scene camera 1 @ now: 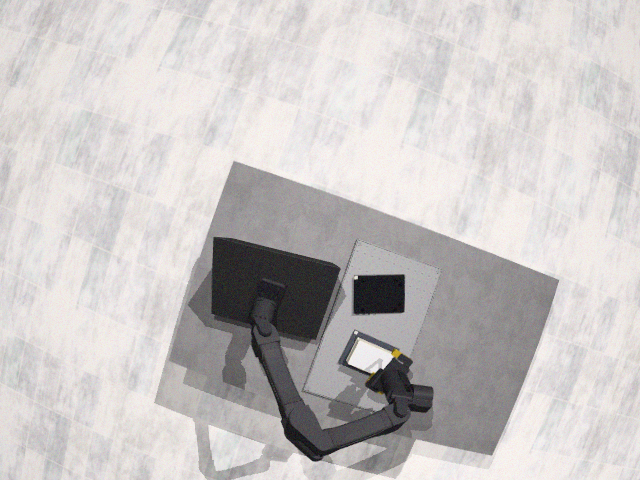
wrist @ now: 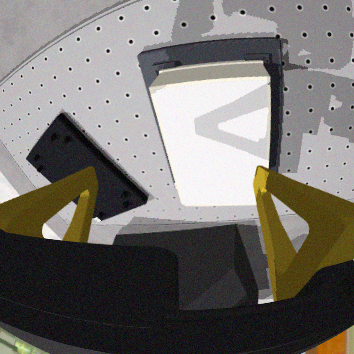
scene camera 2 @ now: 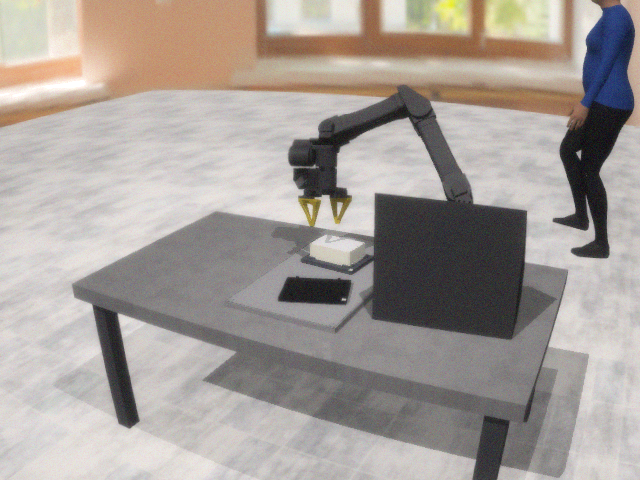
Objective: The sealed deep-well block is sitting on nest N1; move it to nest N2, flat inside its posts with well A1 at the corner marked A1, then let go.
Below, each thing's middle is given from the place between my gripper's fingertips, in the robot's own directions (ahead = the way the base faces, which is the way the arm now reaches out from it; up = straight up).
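Counting from my hand, the white block (scene camera 2: 332, 249) is 70 mm below it, 30 mm behind it and 20 mm to the right of it. The black nest plate (scene camera 1: 372, 293) is 100 mm below my hand, 190 mm to the left of it and 70 mm behind it, and the grey perforated base plate (scene camera 1: 329, 378) is 110 mm below my hand, 60 mm to the left of it and 40 mm behind it.
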